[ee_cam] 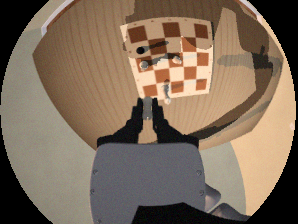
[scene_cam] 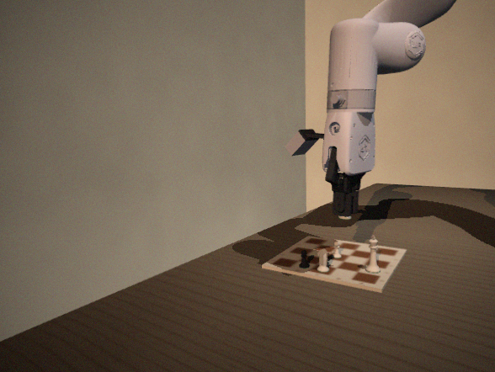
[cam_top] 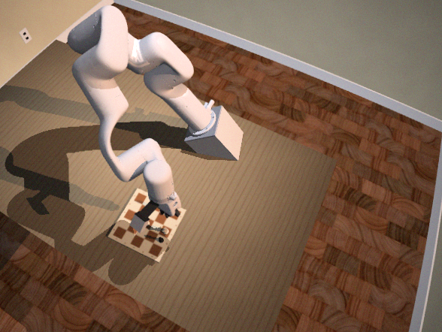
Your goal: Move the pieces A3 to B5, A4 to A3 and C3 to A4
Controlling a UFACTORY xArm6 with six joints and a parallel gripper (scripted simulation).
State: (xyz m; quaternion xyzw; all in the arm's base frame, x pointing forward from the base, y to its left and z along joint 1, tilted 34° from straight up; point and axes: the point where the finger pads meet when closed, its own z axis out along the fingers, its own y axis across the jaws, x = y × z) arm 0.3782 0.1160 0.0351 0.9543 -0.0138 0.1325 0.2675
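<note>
My hand is 11 cm above the white bishop and 4 cm short of it. Also, from my hand: white king: 10 cm below, 4 cm to the right, 3 cm behind; black pawn: 11 cm below, 8 cm ahead, 1 cm to the left; white rook: 1 cm below.
</note>
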